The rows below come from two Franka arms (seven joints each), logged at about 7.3 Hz.
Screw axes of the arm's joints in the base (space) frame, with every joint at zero. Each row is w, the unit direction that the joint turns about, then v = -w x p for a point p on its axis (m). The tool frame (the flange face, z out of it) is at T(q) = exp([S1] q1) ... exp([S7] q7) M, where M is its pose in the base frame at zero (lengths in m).
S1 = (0, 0, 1, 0, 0, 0)
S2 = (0, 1, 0, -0.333, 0, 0)
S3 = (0, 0, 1, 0, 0, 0)
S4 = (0, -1, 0, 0.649, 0, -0.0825)
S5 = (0, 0, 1, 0, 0, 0)
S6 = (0, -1, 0, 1.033, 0, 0)
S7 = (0, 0, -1, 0, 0.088, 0)
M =
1 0 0 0.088
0 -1 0 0
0 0 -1 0.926
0 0 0 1
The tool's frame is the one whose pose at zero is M.
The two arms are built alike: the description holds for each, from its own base.
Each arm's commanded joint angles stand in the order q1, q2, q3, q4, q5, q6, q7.
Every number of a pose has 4 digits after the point.
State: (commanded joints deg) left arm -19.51 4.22 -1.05 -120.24 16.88 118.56 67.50; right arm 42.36 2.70 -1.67 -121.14 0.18 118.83 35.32
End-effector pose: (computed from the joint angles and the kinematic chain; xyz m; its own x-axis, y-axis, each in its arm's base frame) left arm 0.5171 -0.1778 0.3792 -0.1191 -0.9567 -0.2658 -0.9928 0.1182 0.0193; right arm 0.4097 0.3526 0.3852 0.9933 0.0899 -0.0720 0.0936 -0.9944 0.0495
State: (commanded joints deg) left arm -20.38 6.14 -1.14 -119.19 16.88 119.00 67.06; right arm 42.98 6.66 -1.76 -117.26 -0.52 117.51 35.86
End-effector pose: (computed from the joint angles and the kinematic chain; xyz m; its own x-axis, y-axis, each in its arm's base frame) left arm 0.5206 -0.1892 0.3693 -0.1313 -0.9550 -0.2658 -0.9913 0.1292 0.0254; right arm 0.4205 0.3680 0.3754 0.9920 0.0946 -0.0840 0.1009 -0.9921 0.0744
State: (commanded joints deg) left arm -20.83 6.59 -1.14 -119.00 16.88 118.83 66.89; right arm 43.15 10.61 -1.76 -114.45 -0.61 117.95 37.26
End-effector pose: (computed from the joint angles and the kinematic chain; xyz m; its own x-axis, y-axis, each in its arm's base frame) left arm 0.5199 -0.1935 0.3662 -0.1370 -0.9537 -0.2679 -0.9906 0.1334 0.0317; right arm 0.4315 0.3801 0.3583 0.9932 0.0736 -0.0898 0.0813 -0.9929 0.0864
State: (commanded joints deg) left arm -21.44 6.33 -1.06 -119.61 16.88 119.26 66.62; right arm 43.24 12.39 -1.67 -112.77 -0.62 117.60 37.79
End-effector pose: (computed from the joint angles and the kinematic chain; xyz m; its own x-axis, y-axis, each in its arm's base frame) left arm 0.5160 -0.1978 0.3646 -0.1427 -0.9531 -0.2668 -0.9897 0.1399 0.0296; right arm 0.4362 0.3868 0.3527 0.9932 0.0671 -0.0947 0.0759 -0.9928 0.0925
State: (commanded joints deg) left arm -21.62 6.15 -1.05 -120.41 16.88 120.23 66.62; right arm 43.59 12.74 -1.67 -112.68 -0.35 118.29 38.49
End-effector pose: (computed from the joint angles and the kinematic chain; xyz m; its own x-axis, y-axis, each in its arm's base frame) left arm 0.5133 -0.1991 0.3615 -0.1483 -0.9534 -0.2629 -0.9888 0.1469 0.0251; right arm 0.4351 0.3910 0.3507 0.9942 0.0592 -0.0900 0.0670 -0.9940 0.0861
